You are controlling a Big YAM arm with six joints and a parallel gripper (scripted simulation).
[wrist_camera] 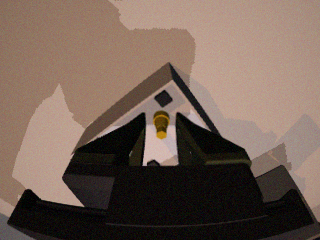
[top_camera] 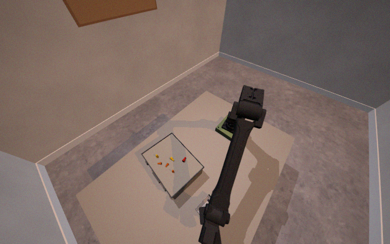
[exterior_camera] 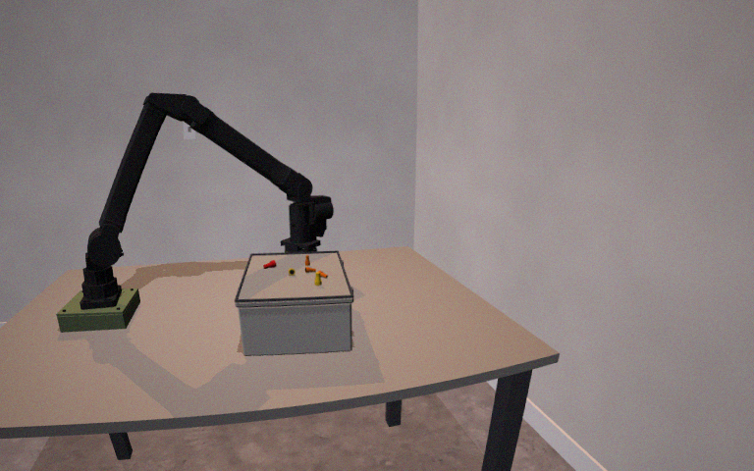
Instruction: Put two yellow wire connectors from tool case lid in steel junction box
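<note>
Now: hand 35 cm to the left of the orange connector, 11 cm below it and 5 cm past it. Round my hand: grey tool case: 30 cm to the right, 10 cm behind, 7 cm above; red wire connector: 25 cm to the right, 14 cm behind, 11 cm above.
</note>
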